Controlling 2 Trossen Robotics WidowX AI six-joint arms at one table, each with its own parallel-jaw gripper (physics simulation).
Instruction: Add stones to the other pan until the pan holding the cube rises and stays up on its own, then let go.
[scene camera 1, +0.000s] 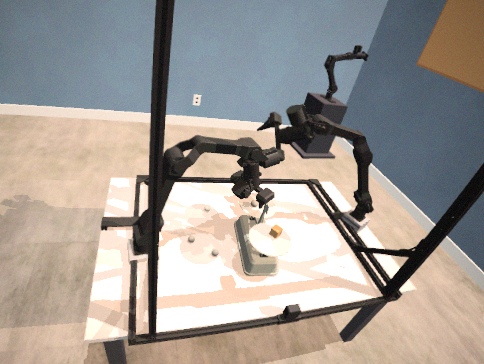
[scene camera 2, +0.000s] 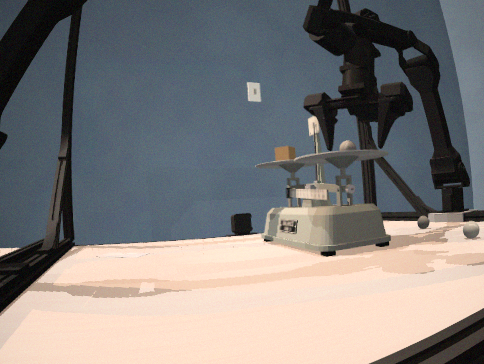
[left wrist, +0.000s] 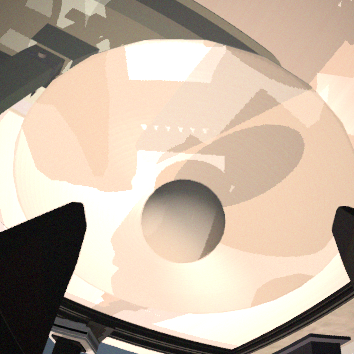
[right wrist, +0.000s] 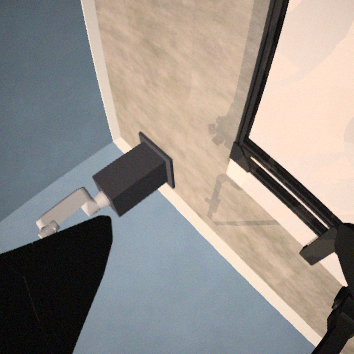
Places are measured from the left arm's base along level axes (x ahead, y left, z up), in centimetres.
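Pixels of known places: left gripper, fingertip midpoint: (scene camera 1: 252, 202) (scene camera 2: 354, 149) (left wrist: 215, 218); right gripper, fingertip midpoint: (scene camera 1: 257, 140) (right wrist: 230, 233); left arm's base, link origin: (scene camera 1: 143, 247) (scene camera 2: 453, 211); right arm's base, link origin: (scene camera 1: 357, 216) (left wrist: 68, 342).
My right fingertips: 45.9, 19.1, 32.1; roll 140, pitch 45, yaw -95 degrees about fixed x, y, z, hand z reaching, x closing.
Note:
For each thing: its top centre in the pictures, then the offset to it from my right fingertips, as dx, dy, dz.
- orange cube, top centre: (scene camera 2: 284, 147) (scene camera 1: 277, 228) -3.2, -33.1, -15.7
- grey-green balance, top centre: (scene camera 2: 309, 116) (scene camera 1: 269, 203) -3.9, -25.4, -11.0
- round grey stone, top centre: (left wrist: 177, 254) (scene camera 2: 347, 140) -4.0, -16.5, -17.1
The orange cube (scene camera 1: 275, 231) (scene camera 2: 285, 153) sits on one pan (scene camera 1: 261, 243) (scene camera 2: 266, 164) of the grey-green balance (scene camera 1: 244, 245) (scene camera 2: 350, 227). A round grey stone (scene camera 2: 347, 145) (left wrist: 183, 221) rests on the other pan (scene camera 2: 374, 154) (left wrist: 70, 130). In scene camera 2 the cube's pan appears slightly lower than the stone's pan. My left gripper (scene camera 1: 252, 199) (scene camera 2: 356, 147) (left wrist: 215, 218) is open around and above that stone, with a gap on each side. My right gripper (scene camera 1: 268, 138) is open and empty, high behind the balance; one finger shows clearly in its wrist view.
Three loose stones (scene camera 1: 207, 209) (scene camera 1: 191, 239) (scene camera 1: 215, 252) lie on the table left of the balance in scene camera 1. A black frame (scene camera 1: 215, 332) surrounds the table top, with uprights and a small black box (scene camera 1: 291, 312) at the front rail.

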